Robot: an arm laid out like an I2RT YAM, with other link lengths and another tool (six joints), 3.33 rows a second.
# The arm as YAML. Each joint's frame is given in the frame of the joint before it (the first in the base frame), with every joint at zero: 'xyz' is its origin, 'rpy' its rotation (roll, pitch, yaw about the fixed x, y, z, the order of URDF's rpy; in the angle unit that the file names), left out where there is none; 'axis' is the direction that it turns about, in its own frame. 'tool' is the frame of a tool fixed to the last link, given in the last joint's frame.
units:
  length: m
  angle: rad
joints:
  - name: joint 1
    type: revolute
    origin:
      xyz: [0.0, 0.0, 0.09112]
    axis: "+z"
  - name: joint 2
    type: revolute
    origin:
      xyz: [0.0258, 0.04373, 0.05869]
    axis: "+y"
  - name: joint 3
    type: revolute
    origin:
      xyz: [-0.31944, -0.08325, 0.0]
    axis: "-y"
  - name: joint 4
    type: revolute
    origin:
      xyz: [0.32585, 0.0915, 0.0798]
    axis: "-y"
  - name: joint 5
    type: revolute
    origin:
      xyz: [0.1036, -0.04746, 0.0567]
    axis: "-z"
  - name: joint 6
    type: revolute
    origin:
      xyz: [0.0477, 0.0, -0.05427]
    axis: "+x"
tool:
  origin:
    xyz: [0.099, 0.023, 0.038]
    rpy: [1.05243, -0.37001, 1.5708]
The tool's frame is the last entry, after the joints.
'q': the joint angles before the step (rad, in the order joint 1, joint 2, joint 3, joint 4, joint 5, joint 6). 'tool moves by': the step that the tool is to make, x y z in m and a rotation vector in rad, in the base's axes. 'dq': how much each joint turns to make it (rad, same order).
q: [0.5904, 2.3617, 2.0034, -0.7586, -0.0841, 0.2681]
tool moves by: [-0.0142, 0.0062, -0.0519, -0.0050, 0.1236, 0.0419]
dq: [0.0024, 0.0843, 0.0261, -0.0486, -0.0750, -0.0112]
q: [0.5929, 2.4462, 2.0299, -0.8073, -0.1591, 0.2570]
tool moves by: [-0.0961, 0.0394, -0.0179, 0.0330, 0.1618, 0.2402]
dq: [0.0882, -0.0467, -0.1145, -0.0703, -0.1598, -0.1158]
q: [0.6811, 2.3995, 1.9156, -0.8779, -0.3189, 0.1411]
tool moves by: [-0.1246, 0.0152, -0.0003, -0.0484, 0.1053, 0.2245]
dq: [0.1342, -0.1328, -0.2051, -0.0679, -0.0483, -0.0897]
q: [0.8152, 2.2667, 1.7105, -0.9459, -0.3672, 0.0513]
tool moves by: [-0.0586, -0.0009, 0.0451, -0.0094, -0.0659, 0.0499]
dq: [0.0898, -0.1851, -0.1447, 0.0076, 0.0595, 0.0365]
